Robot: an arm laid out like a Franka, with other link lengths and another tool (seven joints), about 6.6 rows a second.
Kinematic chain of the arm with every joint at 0, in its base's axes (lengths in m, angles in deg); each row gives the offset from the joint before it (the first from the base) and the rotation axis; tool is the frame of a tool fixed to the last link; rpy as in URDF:
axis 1: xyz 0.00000 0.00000 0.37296 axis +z
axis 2: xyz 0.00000 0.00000 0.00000 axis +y
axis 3: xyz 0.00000 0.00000 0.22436 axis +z
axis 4: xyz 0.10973 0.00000 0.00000 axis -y
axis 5: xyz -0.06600 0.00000 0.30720 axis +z
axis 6: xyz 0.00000 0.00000 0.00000 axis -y
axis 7: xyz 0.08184 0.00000 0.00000 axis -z
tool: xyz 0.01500 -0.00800 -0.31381 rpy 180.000 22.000 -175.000
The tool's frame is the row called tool.
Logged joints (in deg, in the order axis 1, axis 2, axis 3, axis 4, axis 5, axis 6, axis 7), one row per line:
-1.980 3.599 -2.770 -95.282 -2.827 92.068 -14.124
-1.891 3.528 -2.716 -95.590 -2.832 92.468 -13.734
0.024 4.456 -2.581 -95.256 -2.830 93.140 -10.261
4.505 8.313 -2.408 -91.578 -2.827 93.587 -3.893
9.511 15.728 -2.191 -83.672 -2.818 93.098 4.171
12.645 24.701 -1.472 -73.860 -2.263 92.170 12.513
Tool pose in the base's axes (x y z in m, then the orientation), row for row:
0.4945 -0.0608 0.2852 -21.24 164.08 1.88
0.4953 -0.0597 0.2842 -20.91 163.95 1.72
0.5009 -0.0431 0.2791 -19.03 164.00 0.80
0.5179 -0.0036 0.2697 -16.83 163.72 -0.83
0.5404 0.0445 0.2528 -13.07 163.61 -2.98
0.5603 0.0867 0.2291 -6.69 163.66 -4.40
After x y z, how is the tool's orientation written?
As a rotation vector, in degrees.
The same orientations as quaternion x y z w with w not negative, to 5 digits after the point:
-0.12734 0.98369 0.01127 0.12655
-0.12547 0.98375 0.01032 0.12804
-0.11429 0.98494 0.00480 0.12964
-0.10133 0.98576 -0.00500 0.13412
-0.07886 0.98715 -0.01798 0.13781
-0.04042 0.98891 -0.02659 0.14042

